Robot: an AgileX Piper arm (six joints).
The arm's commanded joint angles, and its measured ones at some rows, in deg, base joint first. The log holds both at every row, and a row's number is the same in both.
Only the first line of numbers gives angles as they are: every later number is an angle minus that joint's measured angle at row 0.
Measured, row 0:
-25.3, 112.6, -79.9, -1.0, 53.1, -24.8
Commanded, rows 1 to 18:
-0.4, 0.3, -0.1, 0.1, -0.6, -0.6
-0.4, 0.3, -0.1, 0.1, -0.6, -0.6
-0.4, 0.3, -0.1, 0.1, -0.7, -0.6
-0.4, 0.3, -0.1, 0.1, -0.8, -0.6
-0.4, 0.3, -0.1, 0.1, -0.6, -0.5
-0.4, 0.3, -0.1, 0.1, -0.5, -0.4
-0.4, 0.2, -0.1, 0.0, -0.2, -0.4
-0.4, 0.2, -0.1, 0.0, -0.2, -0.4
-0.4, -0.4, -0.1, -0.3, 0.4, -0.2
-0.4, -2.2, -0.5, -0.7, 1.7, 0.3
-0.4, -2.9, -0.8, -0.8, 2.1, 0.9
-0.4, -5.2, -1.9, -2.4, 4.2, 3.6
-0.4, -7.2, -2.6, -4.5, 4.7, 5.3
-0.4, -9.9, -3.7, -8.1, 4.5, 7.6
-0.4, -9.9, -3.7, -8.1, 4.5, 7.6
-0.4, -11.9, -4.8, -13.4, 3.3, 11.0
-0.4, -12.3, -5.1, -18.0, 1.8, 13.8
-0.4, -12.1, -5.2, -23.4, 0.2, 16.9
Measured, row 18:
0.0, -12.0, -4.8, -16.0, 2.7, 12.4
